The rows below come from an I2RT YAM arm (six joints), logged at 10 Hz.
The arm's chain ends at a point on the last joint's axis. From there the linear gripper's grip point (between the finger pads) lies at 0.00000 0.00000 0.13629 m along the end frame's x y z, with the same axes.
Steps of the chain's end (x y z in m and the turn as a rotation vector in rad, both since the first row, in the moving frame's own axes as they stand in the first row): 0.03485, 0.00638, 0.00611, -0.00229, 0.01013, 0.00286; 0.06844, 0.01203, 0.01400, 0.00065, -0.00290, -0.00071; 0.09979, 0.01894, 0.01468, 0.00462, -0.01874, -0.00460; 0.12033, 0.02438, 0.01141, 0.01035, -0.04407, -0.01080; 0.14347, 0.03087, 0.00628, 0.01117, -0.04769, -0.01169; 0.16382, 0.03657, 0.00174, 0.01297, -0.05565, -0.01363; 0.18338, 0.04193, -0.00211, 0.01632, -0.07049, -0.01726; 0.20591, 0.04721, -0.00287, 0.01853, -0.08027, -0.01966; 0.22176, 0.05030, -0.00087, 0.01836, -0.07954, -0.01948
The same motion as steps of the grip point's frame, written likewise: 0.03623, 0.00669, 0.00610, -0.00229, 0.01013, 0.00286; 0.06804, 0.01194, 0.01400, 0.00065, -0.00290, -0.00071; 0.09723, 0.01832, 0.01465, 0.00462, -0.01874, -0.00460; 0.11432, 0.02300, 0.01127, 0.01035, -0.04407, -0.01080; 0.13696, 0.02939, 0.00612, 0.01117, -0.04769, -0.01169; 0.15623, 0.03486, 0.00152, 0.01297, -0.05565, -0.01363; 0.17376, 0.03979, -0.00247, 0.01632, -0.07049, -0.01726; 0.19496, 0.04480, -0.00333, 0.01853, -0.08027, -0.01966; 0.21091, 0.04791, -0.00132, 0.01836, -0.07954, -0.01948
